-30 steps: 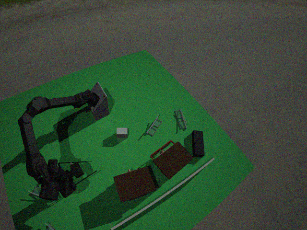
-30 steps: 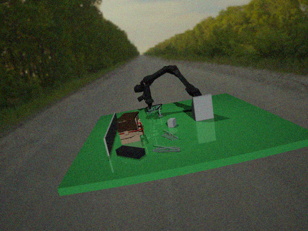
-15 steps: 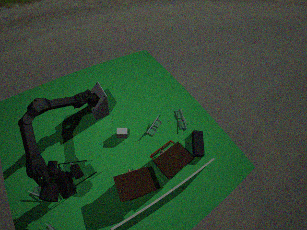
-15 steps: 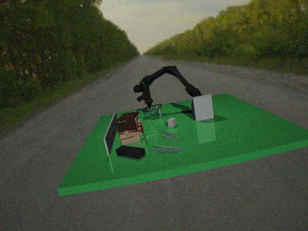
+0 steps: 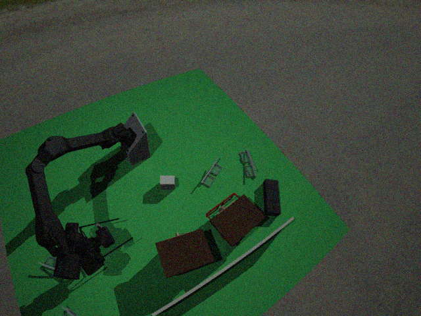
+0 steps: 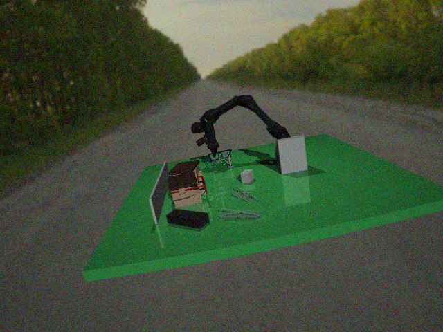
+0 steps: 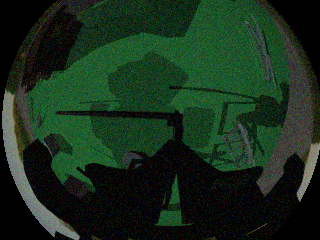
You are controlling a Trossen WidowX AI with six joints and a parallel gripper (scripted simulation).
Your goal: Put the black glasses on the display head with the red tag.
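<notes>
My gripper tip is 39 cm to the right of the white cube, 9 cm past it and 3 cm above it. The rest, counted from my gripper tip: small peg (8 cm behind, 7 cm to the left, 3 cm below); white backboard (35 cm to the left, 32 cm ahead); display head (26 cm to the left, 16 cm ahead).
</notes>
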